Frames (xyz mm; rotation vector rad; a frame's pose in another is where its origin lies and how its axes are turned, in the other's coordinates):
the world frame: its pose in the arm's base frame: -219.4 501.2 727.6 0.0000 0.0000 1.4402
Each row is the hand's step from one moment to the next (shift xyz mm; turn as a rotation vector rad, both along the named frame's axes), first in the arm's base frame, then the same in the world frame.
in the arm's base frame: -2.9 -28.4 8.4 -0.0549 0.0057 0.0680
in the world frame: -28.5 -0.8 8.4 -0.0015 0.0552 0.0680
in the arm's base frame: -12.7 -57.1 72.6 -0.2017 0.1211 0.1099
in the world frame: -58.3 5.2 72.6 0.0938 0.2158 0.1099
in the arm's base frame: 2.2 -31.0 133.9 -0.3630 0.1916 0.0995
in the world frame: -30.4 -6.2 133.9 0.1427 0.3849 0.0995
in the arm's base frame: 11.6 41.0 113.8 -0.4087 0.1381 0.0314
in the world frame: 42.2 -6.2 113.8 0.0837 0.4232 0.0314
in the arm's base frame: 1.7 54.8 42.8 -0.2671 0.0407 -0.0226
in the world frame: 54.6 5.5 42.8 0.0056 0.2701 -0.0226
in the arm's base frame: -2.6 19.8 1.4 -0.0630 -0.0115 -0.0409
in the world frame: 19.3 5.2 1.4 -0.0196 0.0610 -0.0409
